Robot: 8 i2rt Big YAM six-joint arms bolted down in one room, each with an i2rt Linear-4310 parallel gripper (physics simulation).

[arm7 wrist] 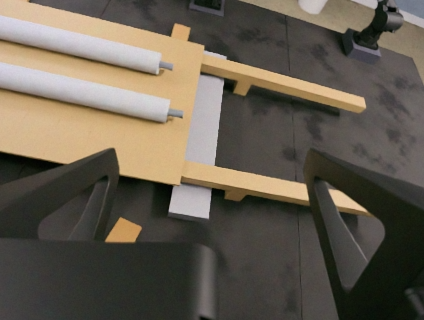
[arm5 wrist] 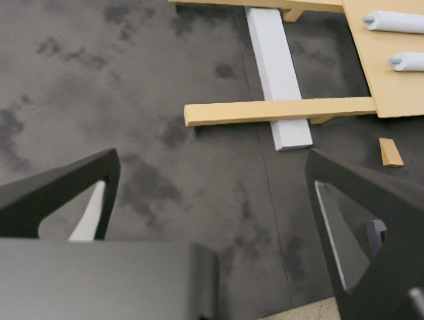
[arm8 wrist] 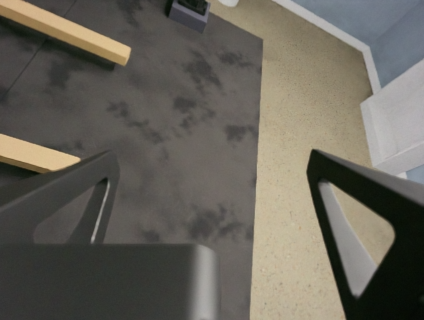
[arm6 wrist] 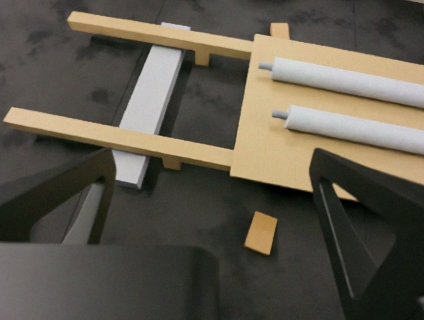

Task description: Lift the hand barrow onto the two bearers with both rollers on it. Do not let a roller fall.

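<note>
The tan hand barrow (arm5 wrist: 395, 95) (arm6 wrist: 265, 145) (arm7 wrist: 125, 145) lies level, its handles crossing above a white bearer (arm5 wrist: 277, 65) (arm6 wrist: 152, 87) at one end and another white bearer (arm7 wrist: 205, 110) by the deck edge at the other. Whether it touches them I cannot tell. Two white rollers, one (arm5 wrist: 400, 22) (arm6 wrist: 350, 82) (arm7 wrist: 80, 47) and another (arm5 wrist: 412, 61) (arm6 wrist: 360, 130) (arm7 wrist: 85, 92), lie side by side on the deck. Arm5's gripper (arm5 wrist: 212, 152), arm6's gripper (arm6 wrist: 212, 151), arm7's gripper (arm7 wrist: 212, 151) and arm8's gripper (arm8 wrist: 212, 152) are open, apart from the barrow. Two handle ends show in arm8's view.
A small orange block (arm5 wrist: 390, 152) (arm6 wrist: 261, 233) (arm7 wrist: 124, 231) lies beside the barrow. Another orange piece (arm6 wrist: 280, 30) (arm7 wrist: 181, 32) shows beyond the deck. A dark robot arm (arm7 wrist: 372, 32) stands at the far right. A white box-like thing (arm8 wrist: 397, 120) stands by the wall.
</note>
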